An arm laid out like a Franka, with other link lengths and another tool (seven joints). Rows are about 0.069 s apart.
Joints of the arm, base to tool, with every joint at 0 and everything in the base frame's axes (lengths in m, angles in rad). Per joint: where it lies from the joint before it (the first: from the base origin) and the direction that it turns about. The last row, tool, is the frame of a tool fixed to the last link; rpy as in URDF.
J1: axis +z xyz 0 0 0.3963
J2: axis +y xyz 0 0 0
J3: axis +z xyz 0 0 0.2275
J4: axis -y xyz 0.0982 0 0
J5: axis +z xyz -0.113 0 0.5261
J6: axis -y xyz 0 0 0
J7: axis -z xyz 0.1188 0 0
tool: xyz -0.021 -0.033 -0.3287 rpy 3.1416 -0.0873 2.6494
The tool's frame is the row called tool.
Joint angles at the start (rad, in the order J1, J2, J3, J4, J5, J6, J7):
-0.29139, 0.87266, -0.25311, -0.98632, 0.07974, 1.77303, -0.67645
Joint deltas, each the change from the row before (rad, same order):
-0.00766, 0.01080, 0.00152, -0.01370, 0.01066, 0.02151, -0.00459
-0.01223, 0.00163, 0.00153, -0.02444, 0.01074, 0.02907, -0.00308
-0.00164, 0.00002, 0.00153, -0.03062, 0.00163, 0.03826, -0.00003
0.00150, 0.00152, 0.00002, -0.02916, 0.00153, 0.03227, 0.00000
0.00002, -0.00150, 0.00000, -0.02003, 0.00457, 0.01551, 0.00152
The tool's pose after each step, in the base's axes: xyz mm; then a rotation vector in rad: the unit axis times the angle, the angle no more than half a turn. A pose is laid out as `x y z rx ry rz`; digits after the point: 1 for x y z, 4 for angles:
748.4 -452.1 91.7 -0.4503 -2.9185 0.0962
743.2 -460.0 77.1 -0.4696 -2.9221 0.0814
741.9 -463.3 61.6 -0.4763 -2.9289 0.0827
739.3 -464.1 45.4 -0.4790 -2.9304 0.0835
736.0 -463.8 35.6 -0.4864 -2.9282 0.0765

